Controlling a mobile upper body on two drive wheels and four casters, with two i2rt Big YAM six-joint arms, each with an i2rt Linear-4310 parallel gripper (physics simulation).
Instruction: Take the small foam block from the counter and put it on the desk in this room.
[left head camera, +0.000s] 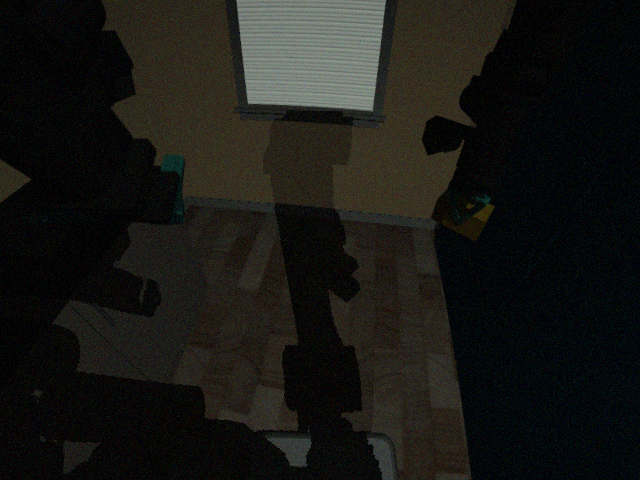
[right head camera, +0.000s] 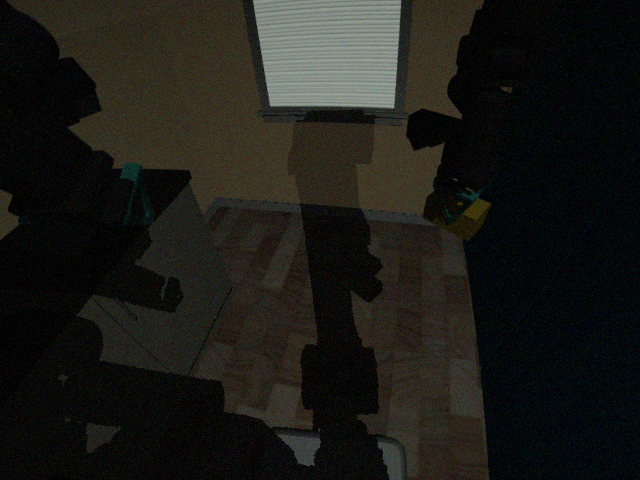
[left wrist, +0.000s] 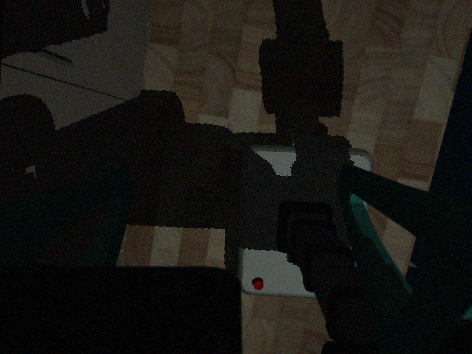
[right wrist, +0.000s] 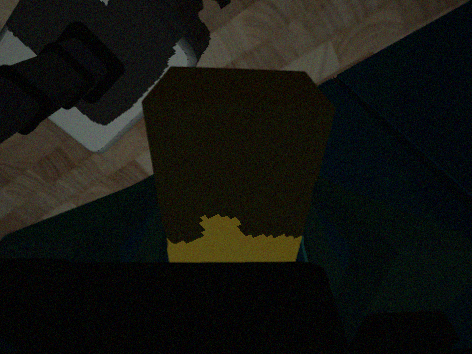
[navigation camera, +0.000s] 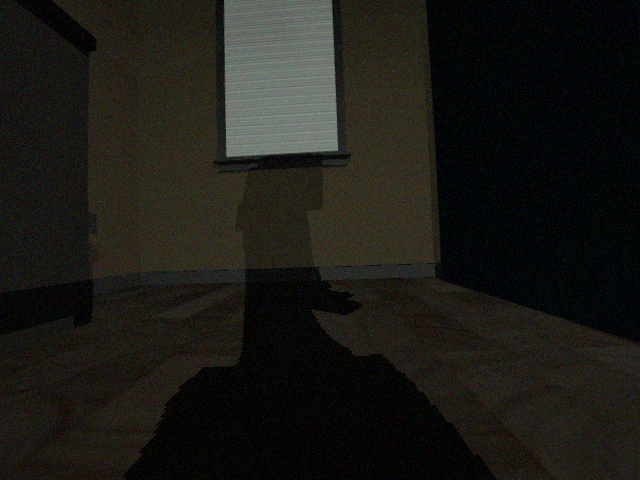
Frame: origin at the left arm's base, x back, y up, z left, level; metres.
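Where they show: left gripper, fingertip midpoint: (left head camera: 141, 217) (right head camera: 119, 219) (left wrist: 235, 175); right gripper, fingertip midpoint: (left head camera: 462, 214) (right head camera: 456, 213) (right wrist: 234, 177).
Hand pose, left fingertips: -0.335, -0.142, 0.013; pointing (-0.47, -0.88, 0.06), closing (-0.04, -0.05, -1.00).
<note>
After its pixels a point has its place, as x, y, z.
The yellow foam block (left head camera: 478, 225) {-0.455, -0.248, -0.458} (right head camera: 472, 221) {-0.453, -0.241, -0.460} (right wrist: 232, 160) {-0.517, -0.236, -0.430} is in my right gripper (left head camera: 467, 209) {-0.501, -0.263, -0.451} (right head camera: 460, 205) {-0.501, -0.263, -0.451}, held in the air, mostly in shadow in the right wrist view. The fingers stand on both sides of it. My left gripper (left wrist: 235, 175) {-0.335, -0.142, 0.013} is wide open and empty; its green fingers stand far apart over my own base in the left wrist view. The counter (right head camera: 168, 179) {-0.999, -0.500, 0.456} (navigation camera: 64, 31) {-0.996, -0.541, 0.424}, dark-topped with a grey side, is at the left, partly hidden behind my left arm in the right head view. I cannot make out a desk surface.
A large dark blue surface (left head camera: 542, 351) {-0.439, -0.747, -0.900} (right head camera: 558, 351) {-0.481, -0.766, -0.905} (navigation camera: 537, 155) {-0.954, -0.925, -0.965} fills the right side, close to the block in the head views. A window with a white blind (left head camera: 310, 56) {-1.871, -0.271, -0.131} (right head camera: 330, 56) {-1.869, -0.271, -0.141} (navigation camera: 281, 77) {-1.870, -0.022, -0.136} is in the tan wall ahead. My shadow falls across the wooden floor (navigation camera: 516, 382) {-0.667, -1.410, -0.569}.
</note>
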